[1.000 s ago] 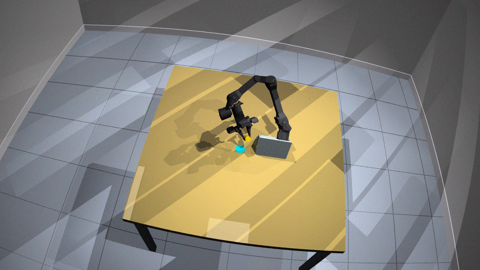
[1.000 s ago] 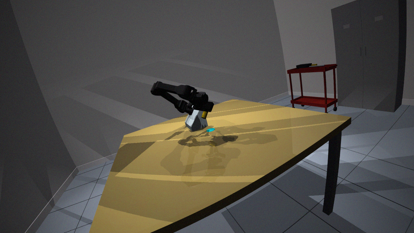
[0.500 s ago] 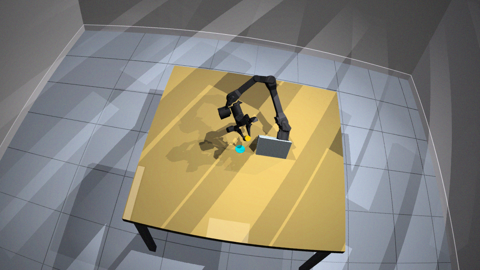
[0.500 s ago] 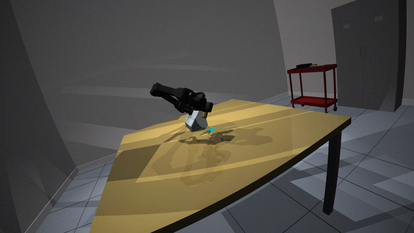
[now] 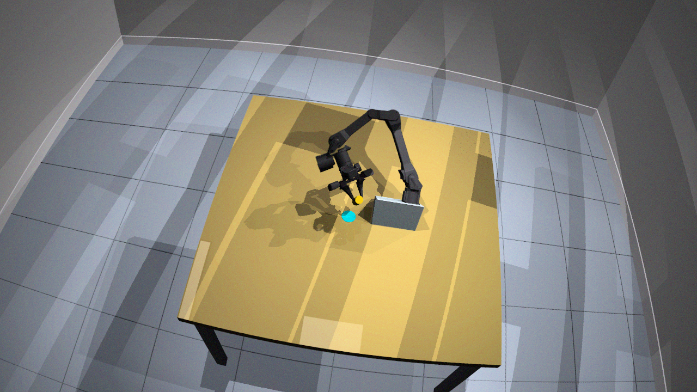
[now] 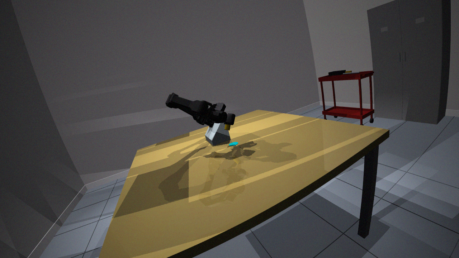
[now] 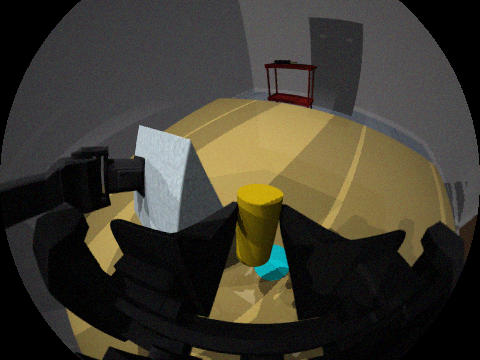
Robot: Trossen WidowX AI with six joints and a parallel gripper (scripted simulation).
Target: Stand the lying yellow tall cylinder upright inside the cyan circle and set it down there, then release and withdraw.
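Now: the cyan circle 30 mm ahead of my gripper tip, 20 mm to the right of it and 140 mm below it. Round my gripper tip: yellow cylinder (10 mm to the right, 20 mm below).
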